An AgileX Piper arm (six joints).
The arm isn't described. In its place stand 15 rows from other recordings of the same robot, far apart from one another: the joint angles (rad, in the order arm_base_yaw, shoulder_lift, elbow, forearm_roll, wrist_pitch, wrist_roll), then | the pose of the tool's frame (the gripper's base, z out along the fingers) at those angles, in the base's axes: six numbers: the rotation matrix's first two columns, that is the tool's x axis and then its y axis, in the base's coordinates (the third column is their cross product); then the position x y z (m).
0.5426, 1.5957, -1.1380, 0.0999, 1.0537, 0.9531 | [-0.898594, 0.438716, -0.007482, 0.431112, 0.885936, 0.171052, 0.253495, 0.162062, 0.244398]
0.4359, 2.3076, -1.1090, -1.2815, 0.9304, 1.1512 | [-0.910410, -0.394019, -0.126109, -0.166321, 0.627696, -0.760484, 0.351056, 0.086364, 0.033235]
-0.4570, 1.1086, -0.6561, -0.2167, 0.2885, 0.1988 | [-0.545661, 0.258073, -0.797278, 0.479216, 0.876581, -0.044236, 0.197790, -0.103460, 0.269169]
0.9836, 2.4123, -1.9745, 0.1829, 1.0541, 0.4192 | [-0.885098, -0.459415, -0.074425, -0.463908, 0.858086, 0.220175, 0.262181, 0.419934, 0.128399]
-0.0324, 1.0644, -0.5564, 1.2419, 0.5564, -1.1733 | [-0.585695, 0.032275, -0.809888, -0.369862, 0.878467, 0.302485, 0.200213, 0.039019, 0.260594]
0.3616, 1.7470, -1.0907, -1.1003, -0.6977, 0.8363 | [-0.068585, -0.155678, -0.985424, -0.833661, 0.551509, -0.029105, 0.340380, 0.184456, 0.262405]
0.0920, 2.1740, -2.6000, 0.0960, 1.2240, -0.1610 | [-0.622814, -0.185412, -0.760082, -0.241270, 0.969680, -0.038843, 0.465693, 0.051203, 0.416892]
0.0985, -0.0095, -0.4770, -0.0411, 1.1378, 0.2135 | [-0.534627, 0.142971, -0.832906, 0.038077, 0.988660, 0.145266, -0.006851, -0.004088, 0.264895]
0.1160, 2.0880, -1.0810, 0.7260, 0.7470, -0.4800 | [-0.999574, -0.029156, -0.001305, -0.026585, 0.891177, 0.452877, 0.339239, 0.080854, 0.082094]
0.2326, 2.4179, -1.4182, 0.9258, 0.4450, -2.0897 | [0.002894, -0.903420, -0.428747, -0.965917, 0.108450, -0.235036, 0.420552, 0.131792, 0.016773]
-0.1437, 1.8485, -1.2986, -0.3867, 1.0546, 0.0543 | [-0.999205, 0.007566, -0.039146, 0.020288, 0.941697, -0.335850, 0.348283, -0.080554, 0.206103]
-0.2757, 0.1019, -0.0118, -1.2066, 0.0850, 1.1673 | [-0.045193, -0.026670, -0.998622, 0.346184, 0.937284, -0.040699, 0.060067, -0.024496, 0.208386]
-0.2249, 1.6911, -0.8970, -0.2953, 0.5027, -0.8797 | [-0.624605, -0.780094, -0.036351, -0.709444, 0.586263, -0.391133, 0.299898, -0.081697, 0.168901]
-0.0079, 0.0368, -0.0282, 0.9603, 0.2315, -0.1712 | [-0.165809, 0.689513, -0.705039, -0.089362, 0.701488, 0.707056, 0.056832, 0.016659, 0.208609]
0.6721, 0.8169, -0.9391, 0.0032, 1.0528, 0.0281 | [-0.602730, -0.441650, -0.664577, -0.606453, 0.794820, 0.021811, 0.106314, 0.084915, 0.360972]
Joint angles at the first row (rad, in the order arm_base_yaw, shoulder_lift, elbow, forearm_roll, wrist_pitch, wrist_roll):
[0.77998, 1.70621, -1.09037, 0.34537, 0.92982, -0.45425]
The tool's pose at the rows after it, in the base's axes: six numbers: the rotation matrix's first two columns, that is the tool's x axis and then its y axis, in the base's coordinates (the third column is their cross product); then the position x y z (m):
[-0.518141, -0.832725, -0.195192, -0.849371, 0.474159, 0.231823, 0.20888, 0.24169, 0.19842]
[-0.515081, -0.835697, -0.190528, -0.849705, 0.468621, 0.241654, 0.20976, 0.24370, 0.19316]
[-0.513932, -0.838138, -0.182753, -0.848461, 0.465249, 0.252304, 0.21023, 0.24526, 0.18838]
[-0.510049, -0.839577, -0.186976, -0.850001, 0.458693, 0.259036, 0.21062, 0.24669, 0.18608]
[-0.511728, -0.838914, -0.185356, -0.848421, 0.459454, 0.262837, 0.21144, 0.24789, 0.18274]
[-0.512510, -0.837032, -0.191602, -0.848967, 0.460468, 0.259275, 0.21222, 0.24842, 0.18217]
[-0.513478, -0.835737, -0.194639, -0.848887, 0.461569, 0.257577, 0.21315, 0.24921, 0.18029]
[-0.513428, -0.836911, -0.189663, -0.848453, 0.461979, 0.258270, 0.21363, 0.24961, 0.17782]
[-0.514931, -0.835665, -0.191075, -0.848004, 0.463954, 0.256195, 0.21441, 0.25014, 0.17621]
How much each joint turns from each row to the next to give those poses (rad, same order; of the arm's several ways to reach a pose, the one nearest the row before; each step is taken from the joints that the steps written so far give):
[-0.00001, 0.01629, 0.00003, 0.00579, -0.00860, -0.00275]
[0.00001, 0.01753, -0.00002, 0.01380, -0.00648, -0.01615]
[0.00001, 0.01574, 0.00001, 0.01221, -0.00220, -0.01217]
[-0.00002, 0.00811, 0.00002, 0.01324, -0.00644, -0.01559]
[0.00000, 0.01089, -0.00006, 0.00660, -0.00729, -0.00520]
[0.00001, 0.00185, 0.00005, 0.00048, -0.00932, -0.00097]
[-0.00001, 0.00603, -0.00003, 0.00186, -0.00941, -0.00235]
[0.00001, 0.00757, 0.00000, -0.00010, -0.00227, -0.00149]
[0.00000, 0.00499, 0.00000, 0.00000, -0.00747, -0.00001]

